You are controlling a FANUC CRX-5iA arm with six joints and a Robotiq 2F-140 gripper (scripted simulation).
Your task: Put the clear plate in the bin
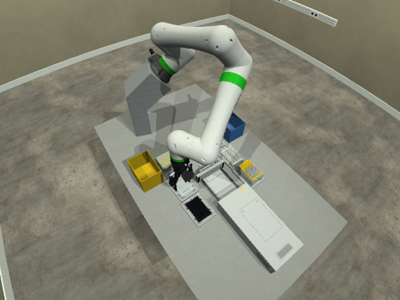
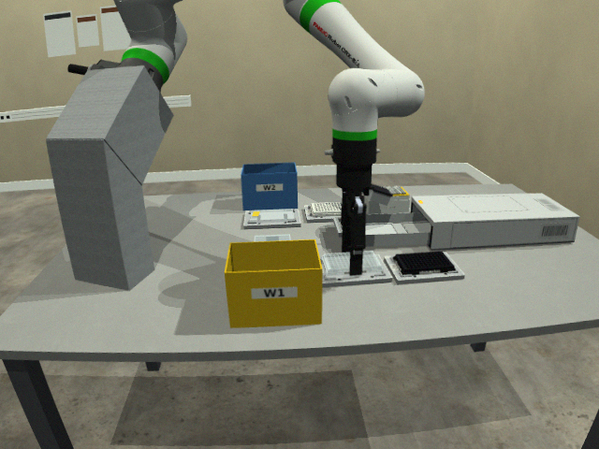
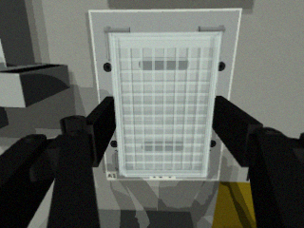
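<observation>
Now: hand 40 mm above the nest N4. The rest, counted from my hand: clear plate: 20 mm below; then black plate: 170 mm ahead, 20 mm to the left, 30 mm below; then yellow bin W1: 160 mm behind, 160 mm to the right, 10 mm below.
</observation>
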